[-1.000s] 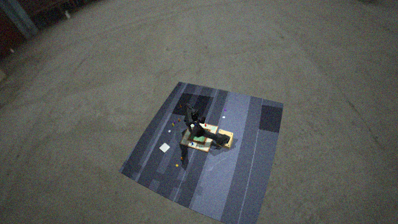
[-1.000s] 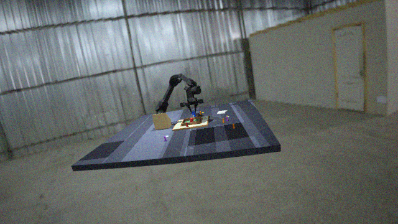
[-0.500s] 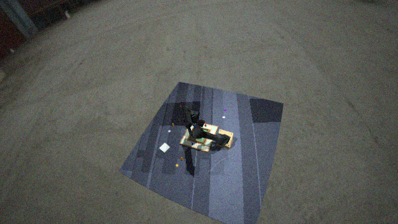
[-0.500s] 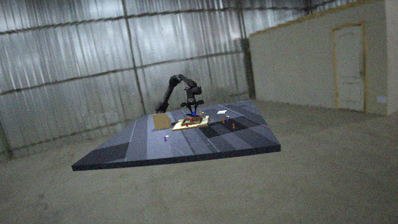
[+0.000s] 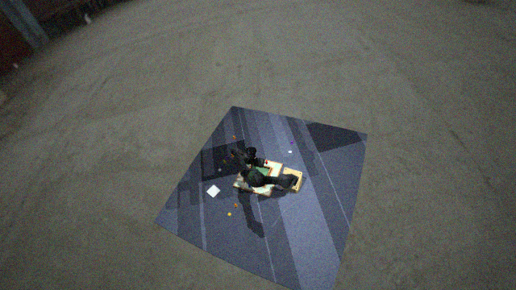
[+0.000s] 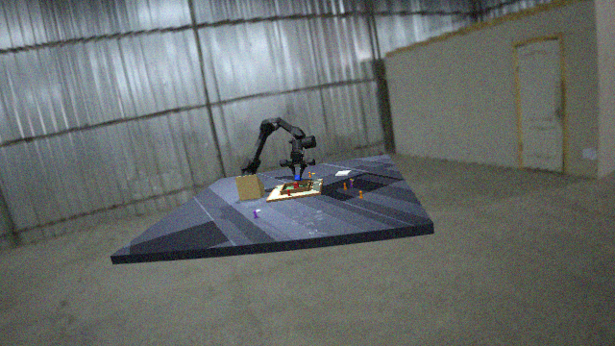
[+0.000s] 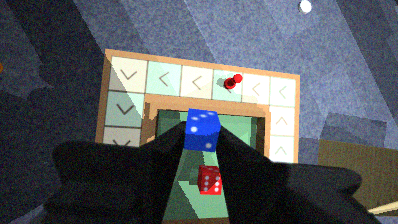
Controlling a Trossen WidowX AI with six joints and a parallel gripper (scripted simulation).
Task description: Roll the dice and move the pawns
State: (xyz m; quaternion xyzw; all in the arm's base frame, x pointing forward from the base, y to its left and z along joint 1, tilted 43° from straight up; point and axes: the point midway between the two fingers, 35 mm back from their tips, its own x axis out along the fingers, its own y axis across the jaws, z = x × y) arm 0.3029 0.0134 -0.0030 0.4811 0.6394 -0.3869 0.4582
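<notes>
The red pawn lies 70 mm to the right of my gripper tip, 60 mm below it and 40 mm behind it. Round my gripper tip: green tray (80 mm below, 50 mm to the left, 30 mm behind); white tile (320 mm to the left, 180 mm ahead, 80 mm below).
</notes>
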